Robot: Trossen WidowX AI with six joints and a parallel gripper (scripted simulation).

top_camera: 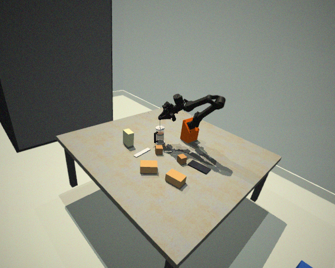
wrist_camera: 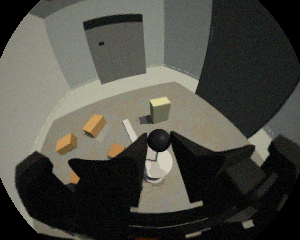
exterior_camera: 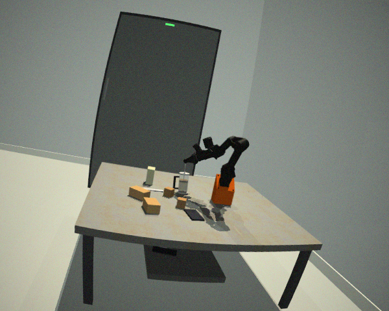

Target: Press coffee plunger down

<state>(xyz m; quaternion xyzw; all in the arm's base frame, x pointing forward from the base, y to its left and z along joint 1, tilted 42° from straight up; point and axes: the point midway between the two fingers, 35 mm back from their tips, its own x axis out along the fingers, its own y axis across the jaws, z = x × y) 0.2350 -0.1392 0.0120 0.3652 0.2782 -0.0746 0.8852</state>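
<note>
The coffee press is 11 cm below my gripper tip and 1 cm to the left of it. Also, from my gripper tip: white strip 22 cm below, 18 cm ahead, 5 cm to the left.
</note>
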